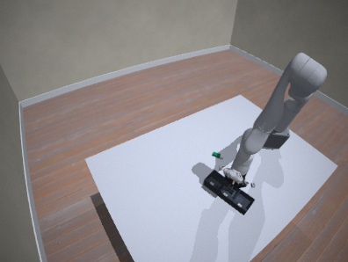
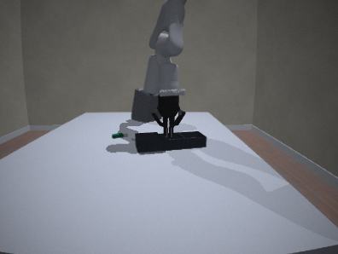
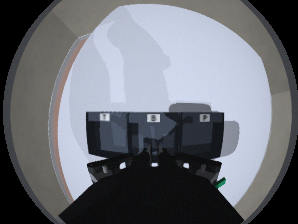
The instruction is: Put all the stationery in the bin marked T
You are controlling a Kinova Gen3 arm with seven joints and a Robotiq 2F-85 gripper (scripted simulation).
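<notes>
My gripper is now 20 mm short of the long black bin, 10 mm to the right of it and 30 mm above it. Also, from my hand: tiny pale thing: 130 mm behind, 50 mm to the left, 40 mm below; small orange thing: 60 mm behind, 30 mm to the right, 40 mm below; thin grey stick: 100 mm behind, 80 mm to the right, 40 mm below.
</notes>
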